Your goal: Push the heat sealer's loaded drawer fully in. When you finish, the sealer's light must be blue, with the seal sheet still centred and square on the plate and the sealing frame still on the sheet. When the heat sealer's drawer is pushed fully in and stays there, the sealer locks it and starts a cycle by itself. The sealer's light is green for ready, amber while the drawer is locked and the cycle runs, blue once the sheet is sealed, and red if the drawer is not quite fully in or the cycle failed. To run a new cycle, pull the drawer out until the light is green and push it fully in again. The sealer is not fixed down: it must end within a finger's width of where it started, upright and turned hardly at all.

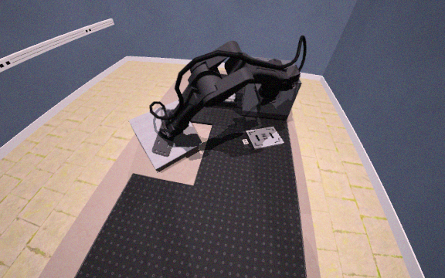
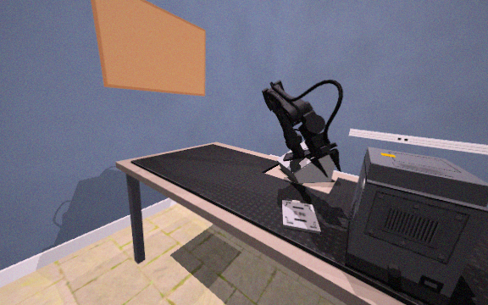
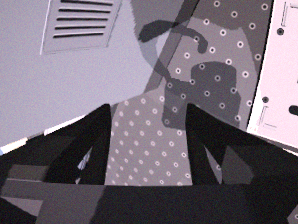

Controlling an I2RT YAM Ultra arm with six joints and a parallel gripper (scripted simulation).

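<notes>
Now: the sealer drawer 19 cm behind my hand, 19 cm to the left of it and 12 cm below it. Round my hand: white tag: 6 cm behind, 11 cm to the right, 19 cm below.
</notes>
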